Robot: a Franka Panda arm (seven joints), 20 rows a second.
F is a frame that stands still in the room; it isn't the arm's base.
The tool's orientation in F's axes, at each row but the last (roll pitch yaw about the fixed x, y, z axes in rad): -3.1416 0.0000 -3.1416; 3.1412 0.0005 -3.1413; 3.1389 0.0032 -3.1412; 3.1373 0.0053 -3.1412; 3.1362 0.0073 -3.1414; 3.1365 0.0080 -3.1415; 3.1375 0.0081 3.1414; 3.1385 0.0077 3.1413
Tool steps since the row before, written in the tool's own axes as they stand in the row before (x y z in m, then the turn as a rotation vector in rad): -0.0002 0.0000 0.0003 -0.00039 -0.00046 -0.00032; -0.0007 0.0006 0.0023 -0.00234 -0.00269 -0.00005; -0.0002 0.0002 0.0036 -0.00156 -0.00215 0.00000; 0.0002 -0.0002 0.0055 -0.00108 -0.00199 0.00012; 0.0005 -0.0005 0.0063 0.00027 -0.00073 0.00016; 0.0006 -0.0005 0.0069 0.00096 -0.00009 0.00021; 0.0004 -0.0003 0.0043 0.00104 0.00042 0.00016; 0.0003 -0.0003 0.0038 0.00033 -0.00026 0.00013
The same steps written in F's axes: 0.0002 0.0000 -0.0003 0.00039 -0.00046 0.00032; 0.0007 0.0006 -0.0023 0.00234 -0.00269 0.00005; 0.0002 0.0002 -0.0036 0.00156 -0.00215 0.00000; -0.0002 -0.0002 -0.0055 0.00108 -0.00199 -0.00012; -0.0005 -0.0005 -0.0063 -0.00027 -0.00073 -0.00017; -0.0005 -0.0005 -0.0069 -0.00096 -0.00009 -0.00022; -0.0004 -0.0003 -0.0043 -0.00104 0.00042 -0.00017; -0.0003 -0.0003 -0.0038 -0.00033 -0.00026 -0.00013
